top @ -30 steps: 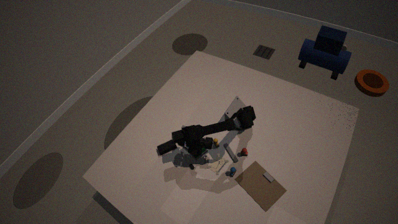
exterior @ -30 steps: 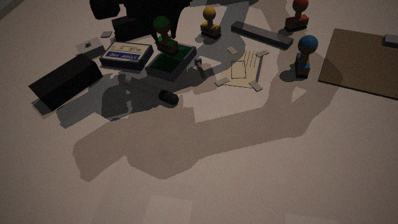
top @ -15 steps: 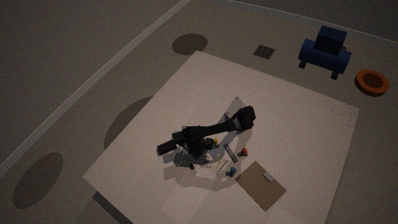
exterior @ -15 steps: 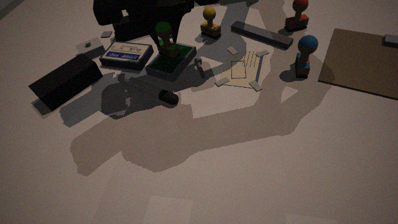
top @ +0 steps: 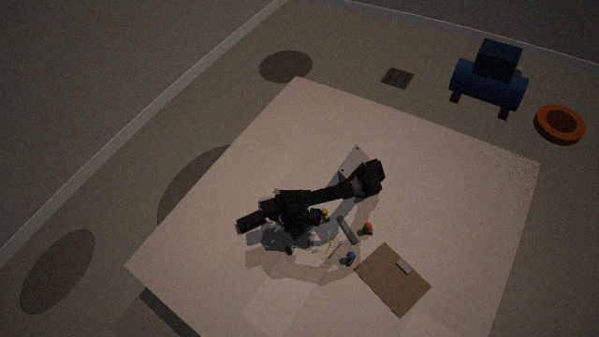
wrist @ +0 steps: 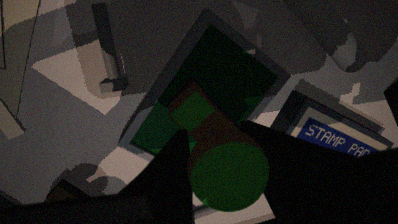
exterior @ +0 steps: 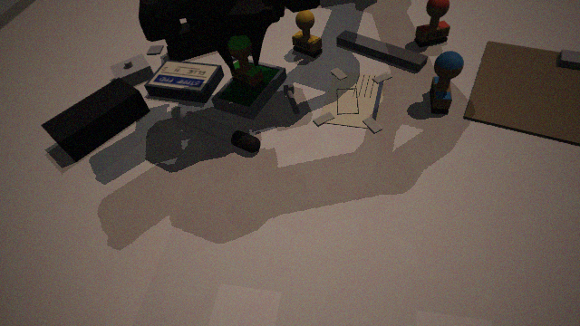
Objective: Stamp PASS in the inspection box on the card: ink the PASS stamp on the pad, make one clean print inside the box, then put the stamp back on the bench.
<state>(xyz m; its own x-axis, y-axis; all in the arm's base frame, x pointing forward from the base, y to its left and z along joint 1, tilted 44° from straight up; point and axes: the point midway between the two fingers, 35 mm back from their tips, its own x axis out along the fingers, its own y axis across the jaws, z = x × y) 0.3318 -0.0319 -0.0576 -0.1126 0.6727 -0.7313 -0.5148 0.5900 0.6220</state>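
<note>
The green-topped stamp lies right at my gripper tip. Also, from my gripper tip: green ink pad: 4 cm below; then white marker: 9 cm ahead, 3 cm below; then blue stamp-pad tin: 10 cm to the right, 3 cm below.
</note>
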